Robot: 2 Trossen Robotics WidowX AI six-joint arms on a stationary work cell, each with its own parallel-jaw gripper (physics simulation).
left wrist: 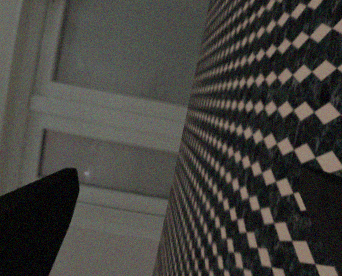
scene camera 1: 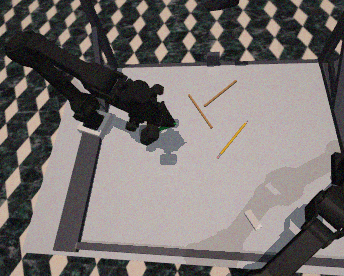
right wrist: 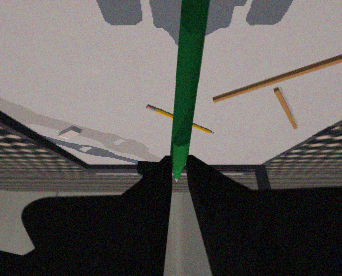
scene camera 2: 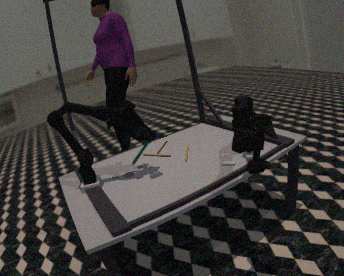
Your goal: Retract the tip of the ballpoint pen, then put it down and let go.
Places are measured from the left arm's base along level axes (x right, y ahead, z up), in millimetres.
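Pixels of known places: left gripper, fingertip midpoint: (left wrist: 190,179) (scene camera 2: 274,153); right gripper, fingertip midpoint: (scene camera 1: 174,124) (right wrist: 178,161) (scene camera 2: 149,140); right arm's base at its link origin: (scene camera 1: 93,121) (scene camera 2: 90,181).
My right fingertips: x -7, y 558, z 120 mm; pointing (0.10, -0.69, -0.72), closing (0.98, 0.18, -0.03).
For each thing: its top centre in the pictures, then the offset to it from my right fingertips. Level surfaces: height alone.
- white table at its surface level: dz -151 mm
- yellow pencil at its top centre: (right wrist: 185,124) (scene camera 1: 233,137) (scene camera 2: 187,152) dx +60, dy -187, dz -142 mm
- small white block at its top centre: (right wrist: 69,135) (scene camera 1: 253,219) (scene camera 2: 228,162) dx -206, dy -282, dz -139 mm
My right gripper (scene camera 1: 171,122) (scene camera 2: 150,137) (right wrist: 178,161) is shut on a green ballpoint pen (scene camera 1: 167,127) (scene camera 2: 140,153) (right wrist: 188,82) over the back left part of the white table (scene camera 1: 171,197) (scene camera 2: 176,180). The fingers grip it near its pointed end, where a small pale tip shows in the right wrist view. The pen slants down toward the table; I cannot tell if its far end touches. My left gripper (scene camera 2: 265,125) is open and empty, folded back at the table's right edge. Its wrist view shows only one dark finger (left wrist: 52,216), wall and floor.
A yellow pencil (scene camera 1: 232,139) (scene camera 2: 187,153) (right wrist: 161,111) and two wooden sticks (scene camera 1: 200,111) (scene camera 1: 220,93) (scene camera 2: 157,155) (right wrist: 260,83) lie right of the pen. A small white block (scene camera 1: 252,219) (scene camera 2: 228,163) lies near the left arm. A person in purple (scene camera 2: 113,41) walks behind the table.
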